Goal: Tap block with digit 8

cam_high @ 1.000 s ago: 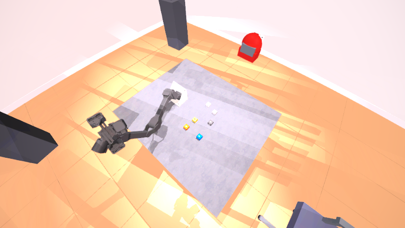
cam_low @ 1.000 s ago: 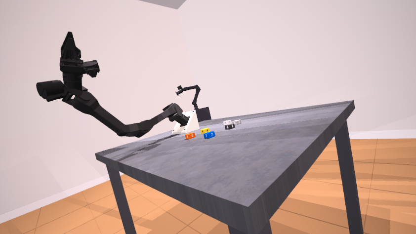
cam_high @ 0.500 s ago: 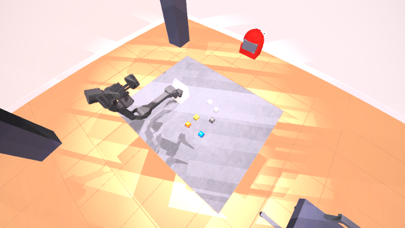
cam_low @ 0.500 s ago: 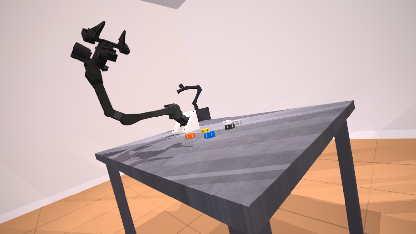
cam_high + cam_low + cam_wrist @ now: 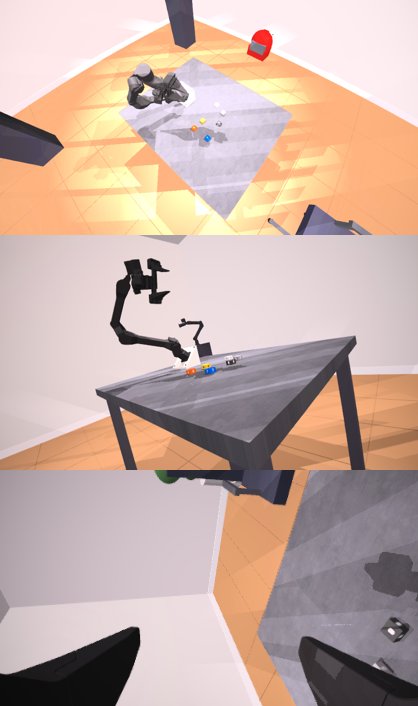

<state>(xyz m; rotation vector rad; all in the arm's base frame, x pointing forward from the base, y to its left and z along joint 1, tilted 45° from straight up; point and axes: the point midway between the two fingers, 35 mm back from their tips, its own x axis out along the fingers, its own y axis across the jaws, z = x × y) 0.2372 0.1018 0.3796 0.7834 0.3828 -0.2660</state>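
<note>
My gripper tip is 11 cm short of the black block, 16 cm to the right of it and 40 cm above it. Also, from my gripper tip: orange block 2 cm behind, 2 cm to the left, 40 cm below; then yellow block 1 cm behind, 11 cm to the left, 40 cm below; then blue block 10 cm ahead, 1 cm to the left, 40 cm below.
</note>
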